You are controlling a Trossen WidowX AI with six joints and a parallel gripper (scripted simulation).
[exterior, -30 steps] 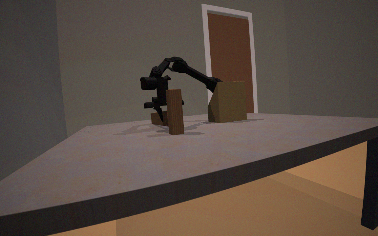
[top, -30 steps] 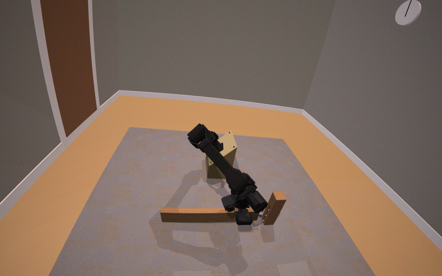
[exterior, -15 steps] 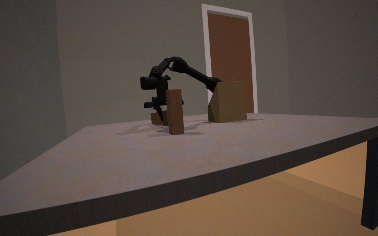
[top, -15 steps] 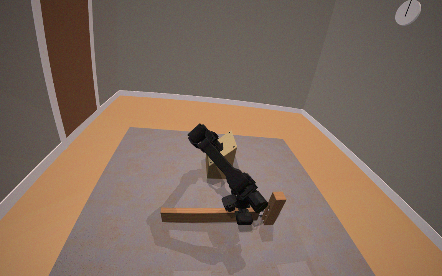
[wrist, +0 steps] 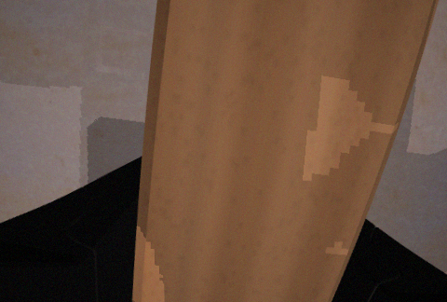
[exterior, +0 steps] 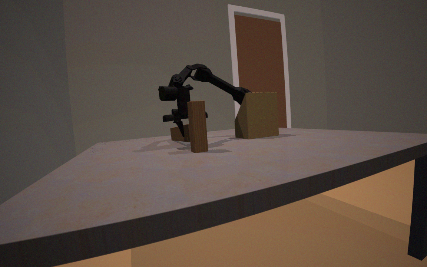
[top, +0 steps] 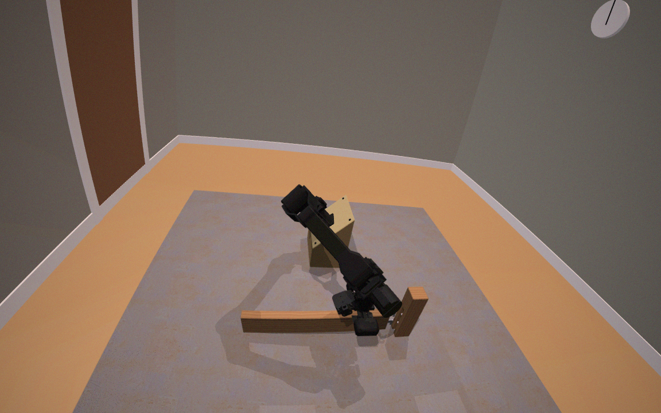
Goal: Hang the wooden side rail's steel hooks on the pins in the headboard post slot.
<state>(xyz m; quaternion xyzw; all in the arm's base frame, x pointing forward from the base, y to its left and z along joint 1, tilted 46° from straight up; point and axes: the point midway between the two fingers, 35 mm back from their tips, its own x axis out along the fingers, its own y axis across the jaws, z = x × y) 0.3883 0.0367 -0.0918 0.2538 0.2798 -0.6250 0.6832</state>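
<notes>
Now: the headboard post 1 cm behind my gripper tip, 16 cm to the left of it and 5 cm above it.
</notes>
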